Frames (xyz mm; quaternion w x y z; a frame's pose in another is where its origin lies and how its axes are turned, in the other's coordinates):
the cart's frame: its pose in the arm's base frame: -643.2 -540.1 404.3 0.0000 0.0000 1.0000 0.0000
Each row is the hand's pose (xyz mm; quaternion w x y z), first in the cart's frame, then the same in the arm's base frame.
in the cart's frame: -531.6 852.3 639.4 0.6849 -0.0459 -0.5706 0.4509
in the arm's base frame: -111.6 312.2 -235.1 0.5706 0.4509 0.6849 0.0459
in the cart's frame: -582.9 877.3 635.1 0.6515 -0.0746 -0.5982 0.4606
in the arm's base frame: -60.3 337.2 -230.8 0.5982 0.4606 0.6515 0.0746
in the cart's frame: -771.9 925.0 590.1 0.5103 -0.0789 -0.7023 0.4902
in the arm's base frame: 128.7 384.9 -185.8 0.7022 0.4902 0.5103 0.0789
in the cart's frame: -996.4 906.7 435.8 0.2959 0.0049 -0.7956 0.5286
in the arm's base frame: 353.2 366.6 -31.5 0.7956 0.5286 0.2959 -0.0049
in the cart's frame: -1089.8 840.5 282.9 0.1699 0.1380 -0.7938 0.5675
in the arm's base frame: 446.6 300.4 121.4 0.7938 0.5675 0.1699 -0.1380
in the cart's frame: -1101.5 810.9 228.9 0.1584 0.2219 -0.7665 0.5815
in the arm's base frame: 458.3 270.8 175.4 0.7665 0.5815 0.1584 -0.2219
